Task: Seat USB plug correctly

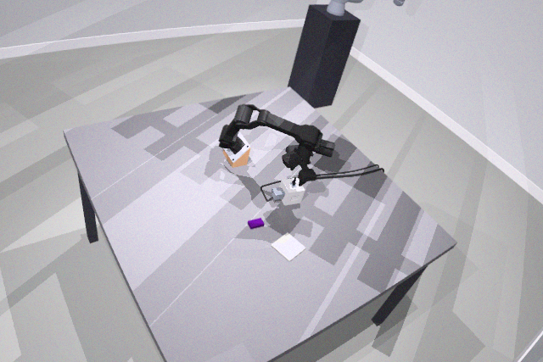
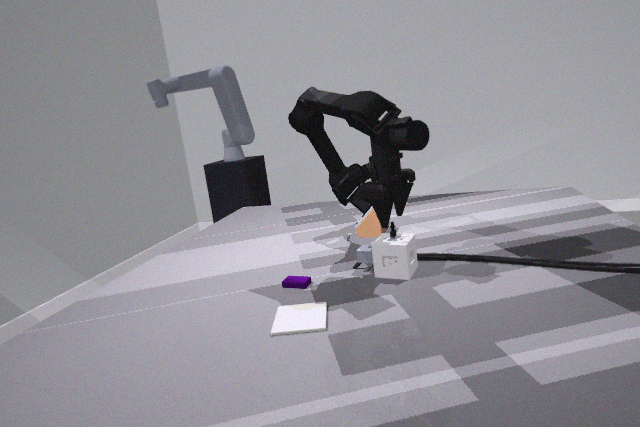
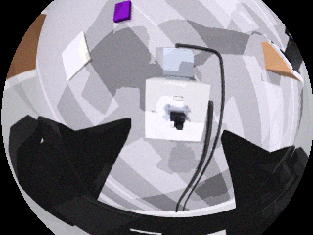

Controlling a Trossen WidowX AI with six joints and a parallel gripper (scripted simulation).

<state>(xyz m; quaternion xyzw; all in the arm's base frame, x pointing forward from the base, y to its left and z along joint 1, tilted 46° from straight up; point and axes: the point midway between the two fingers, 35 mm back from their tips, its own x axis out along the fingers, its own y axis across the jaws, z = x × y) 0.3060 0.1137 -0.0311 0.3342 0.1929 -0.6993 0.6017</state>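
Right now my gripper tip is 20 mm above the small USB plug. The rest, counted from my gripper tip: USB socket: 50 mm below; then purple block: 210 mm to the right, 110 mm below, 70 mm ahead; then flat white tile: 220 mm ahead, 150 mm to the right, 110 mm below.
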